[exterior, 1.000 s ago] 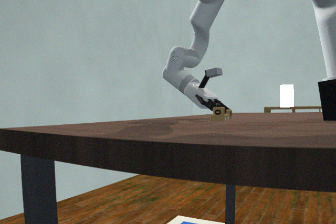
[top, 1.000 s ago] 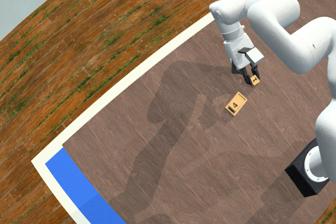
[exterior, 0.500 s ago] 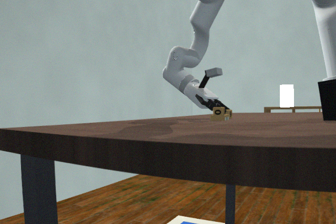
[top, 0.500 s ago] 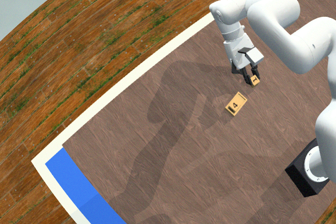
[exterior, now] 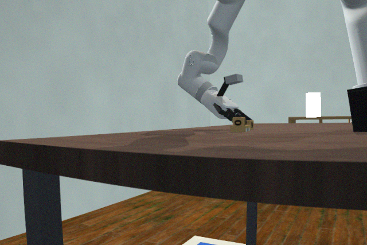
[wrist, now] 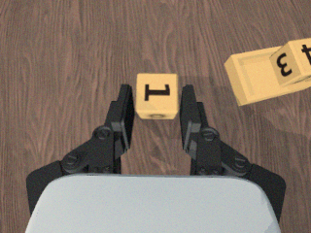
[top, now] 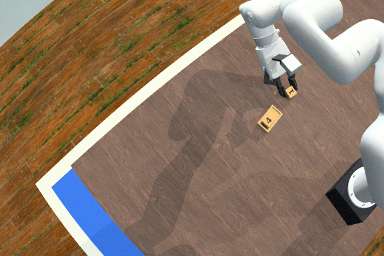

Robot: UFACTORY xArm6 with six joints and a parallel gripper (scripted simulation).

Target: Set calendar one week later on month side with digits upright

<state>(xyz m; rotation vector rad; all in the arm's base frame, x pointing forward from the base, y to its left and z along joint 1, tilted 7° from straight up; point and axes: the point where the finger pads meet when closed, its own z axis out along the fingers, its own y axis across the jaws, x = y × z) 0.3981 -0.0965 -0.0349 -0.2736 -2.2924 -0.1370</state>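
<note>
Now: hand 20 mm past the wooden cube and 10 mm above it. From my hand the other things lie so: tray: 20 mm behind, 110 mm to the left, 20 mm below.
</note>
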